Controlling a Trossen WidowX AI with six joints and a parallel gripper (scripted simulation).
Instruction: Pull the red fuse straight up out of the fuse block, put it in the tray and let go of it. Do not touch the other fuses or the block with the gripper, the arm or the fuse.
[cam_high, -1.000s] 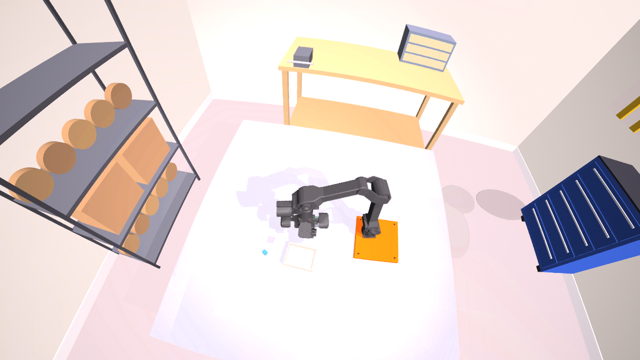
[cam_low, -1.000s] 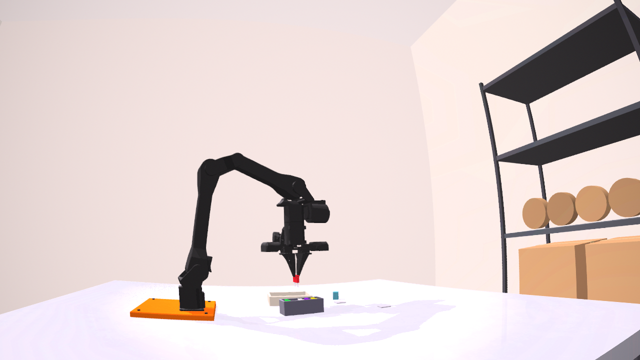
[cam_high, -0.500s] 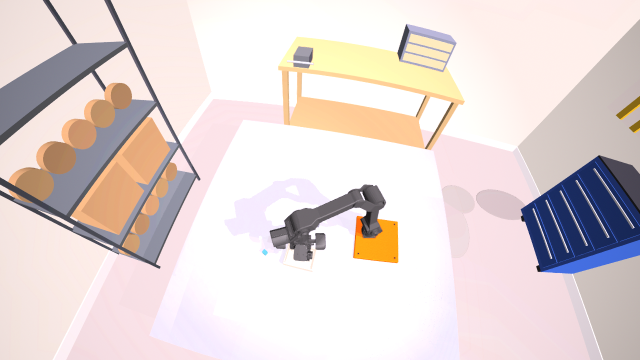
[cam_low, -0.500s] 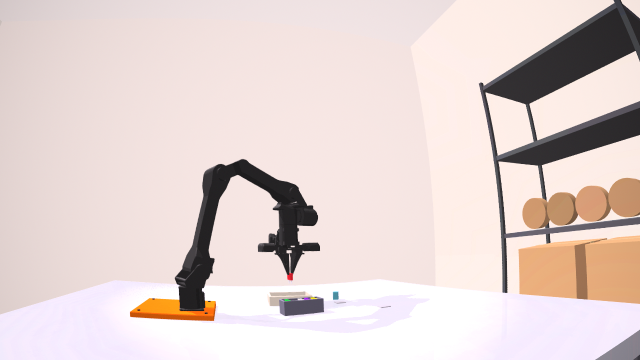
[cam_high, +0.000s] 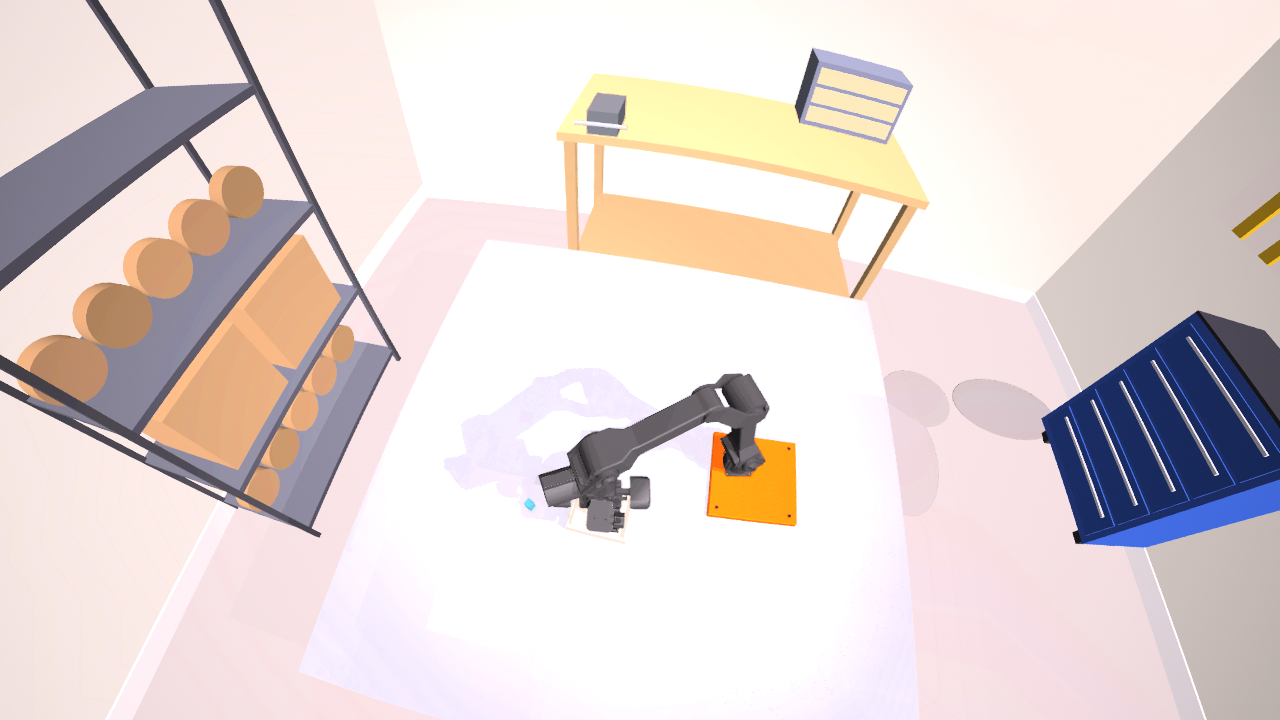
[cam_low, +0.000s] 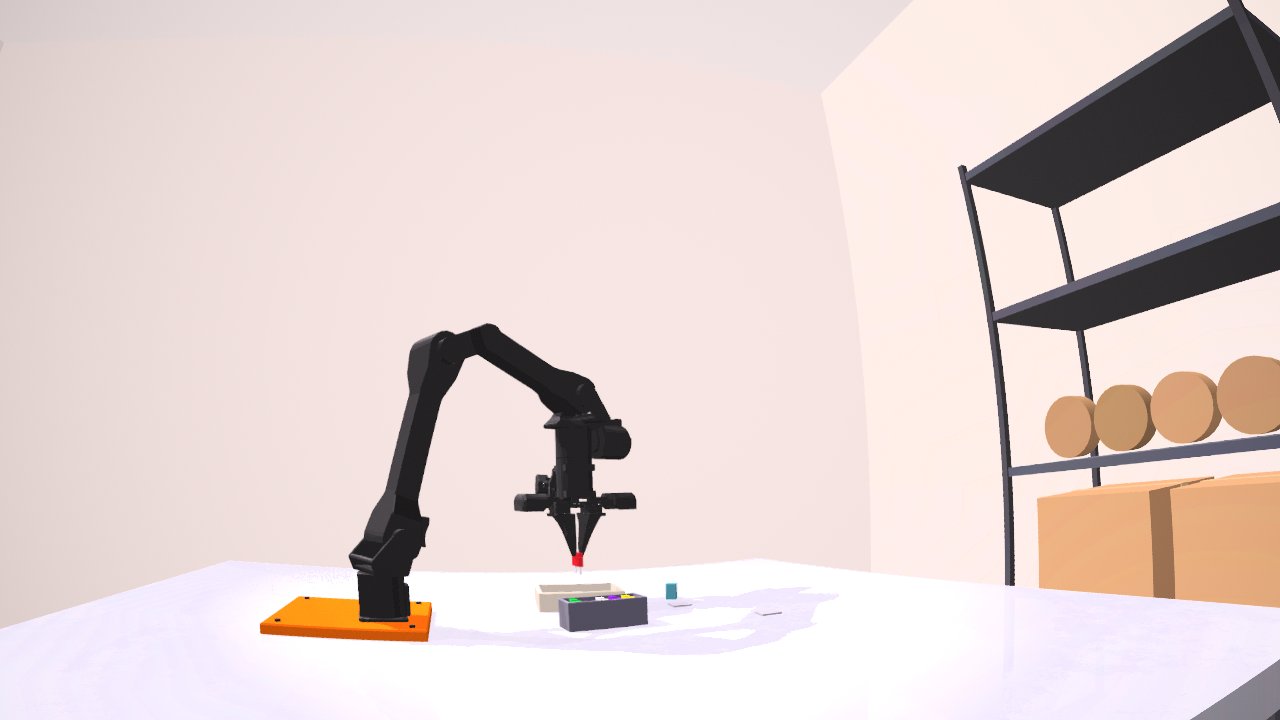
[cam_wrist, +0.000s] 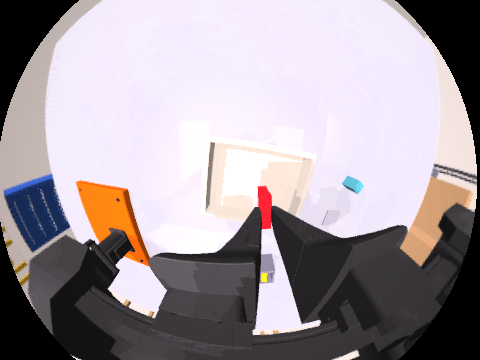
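The red fuse is 10 mm below my gripper tip. From my gripper tip the other things lie so: shallow beige tray (80 mm below).
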